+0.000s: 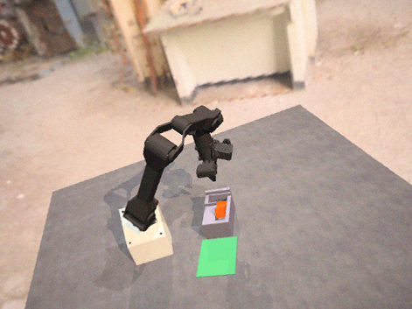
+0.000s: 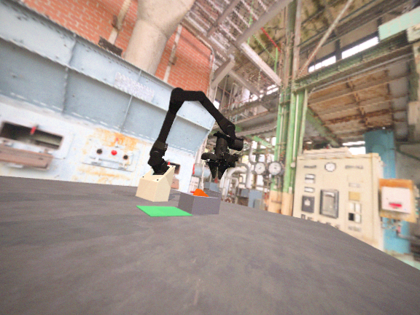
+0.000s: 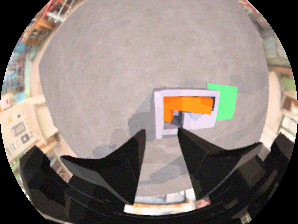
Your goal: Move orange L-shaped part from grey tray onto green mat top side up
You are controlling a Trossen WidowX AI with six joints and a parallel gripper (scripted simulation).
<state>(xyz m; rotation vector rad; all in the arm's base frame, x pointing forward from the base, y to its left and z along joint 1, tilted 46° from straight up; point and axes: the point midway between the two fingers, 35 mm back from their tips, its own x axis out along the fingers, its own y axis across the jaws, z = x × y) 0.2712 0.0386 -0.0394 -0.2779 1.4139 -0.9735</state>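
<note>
The orange L-shaped part lies 10 cm below my gripper tip, 4 cm to the right of it and 2 cm behind it. The rest, counted from my gripper tip: green mat 20 cm to the right, 16 cm below, 10 cm behind.
</note>
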